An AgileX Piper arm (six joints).
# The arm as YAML. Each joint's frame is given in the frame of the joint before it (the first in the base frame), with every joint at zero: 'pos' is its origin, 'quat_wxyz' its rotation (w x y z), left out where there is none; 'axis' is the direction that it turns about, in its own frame. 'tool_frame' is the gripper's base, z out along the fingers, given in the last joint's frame.
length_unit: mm
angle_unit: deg
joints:
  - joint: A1
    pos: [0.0, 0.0, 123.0]
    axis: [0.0, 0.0, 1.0]
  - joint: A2
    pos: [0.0, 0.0, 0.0]
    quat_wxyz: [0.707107, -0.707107, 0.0, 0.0]
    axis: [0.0, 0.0, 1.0]
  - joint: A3
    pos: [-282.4, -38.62, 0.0]
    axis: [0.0, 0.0, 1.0]
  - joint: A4
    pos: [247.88, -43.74, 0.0]
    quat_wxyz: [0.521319, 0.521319, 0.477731, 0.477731]
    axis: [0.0, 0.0, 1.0]
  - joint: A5
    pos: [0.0, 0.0, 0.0]
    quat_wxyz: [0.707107, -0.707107, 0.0, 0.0]
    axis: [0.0, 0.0, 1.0]
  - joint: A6
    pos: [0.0, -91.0, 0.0]
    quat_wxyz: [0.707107, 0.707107, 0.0, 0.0]
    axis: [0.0, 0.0, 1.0]
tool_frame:
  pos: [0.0, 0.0, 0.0]
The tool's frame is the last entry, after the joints.
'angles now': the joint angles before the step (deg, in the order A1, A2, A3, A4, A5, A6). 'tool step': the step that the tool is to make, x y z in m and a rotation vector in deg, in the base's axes. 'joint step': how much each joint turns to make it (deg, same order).
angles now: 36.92 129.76 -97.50 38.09 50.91 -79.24
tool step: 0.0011 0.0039 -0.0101 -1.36 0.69 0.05
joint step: 0.43 1.82 -1.28 -1.24 0.26 1.30
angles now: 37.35 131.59 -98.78 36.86 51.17 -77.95
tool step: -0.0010 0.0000 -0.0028 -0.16 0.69 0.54
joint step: 0.00 0.34 0.02 0.26 0.60 -0.41
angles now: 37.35 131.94 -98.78 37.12 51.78 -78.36
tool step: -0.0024 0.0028 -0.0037 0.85 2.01 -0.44
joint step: 0.17 0.61 -0.01 1.95 0.60 0.01
